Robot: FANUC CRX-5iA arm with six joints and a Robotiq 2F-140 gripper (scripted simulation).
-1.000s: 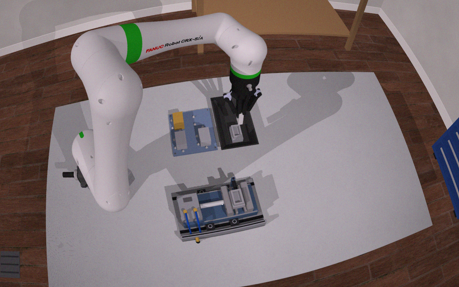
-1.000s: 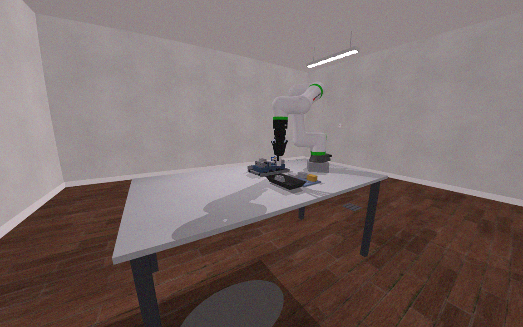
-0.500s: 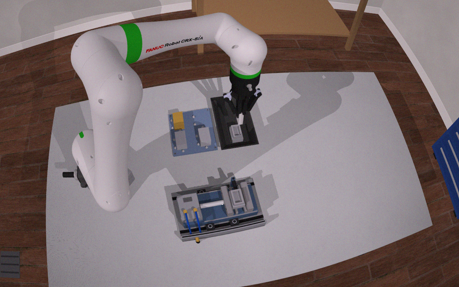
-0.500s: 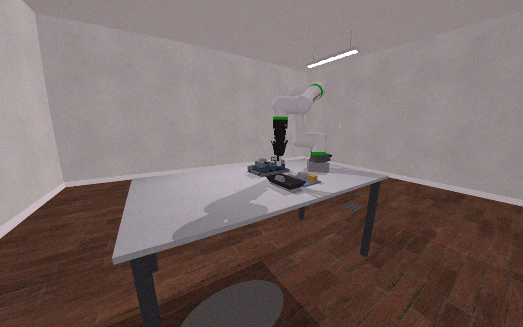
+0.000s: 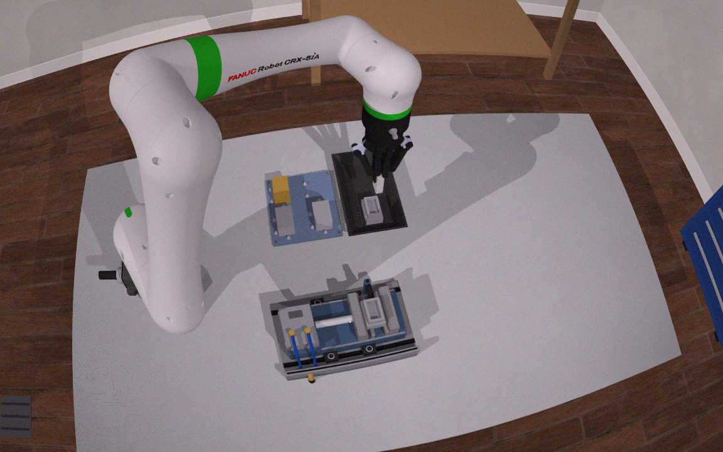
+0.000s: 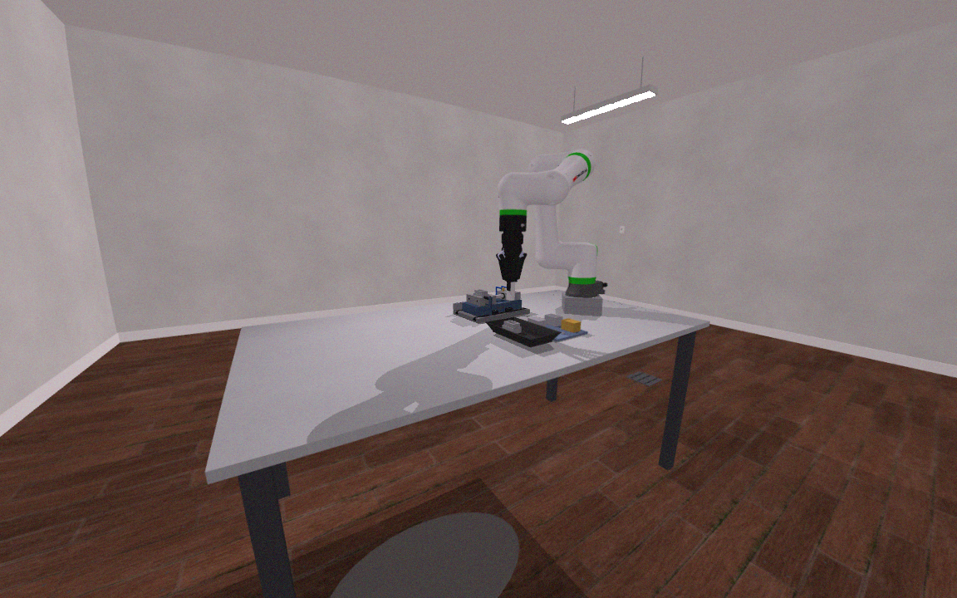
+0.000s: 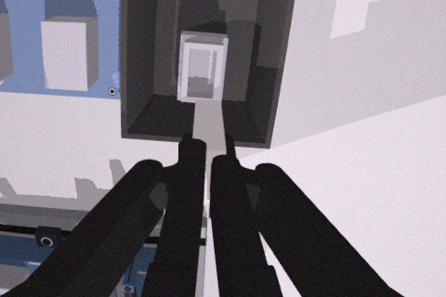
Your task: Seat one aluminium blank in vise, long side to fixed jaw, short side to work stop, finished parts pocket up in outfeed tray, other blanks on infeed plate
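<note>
Now: the moving jaw 70 mm behind my hand, 280 mm to the right of it and 80 mm below it. Round my hand: blue infeed plate: 170 mm behind, 40 mm to the left, 160 mm below; then dark work stop rod: 40 mm behind, 230 mm to the right, 70 mm below; then brass blank: 220 mm behind, 80 mm to the left, 140 mm below.
</note>
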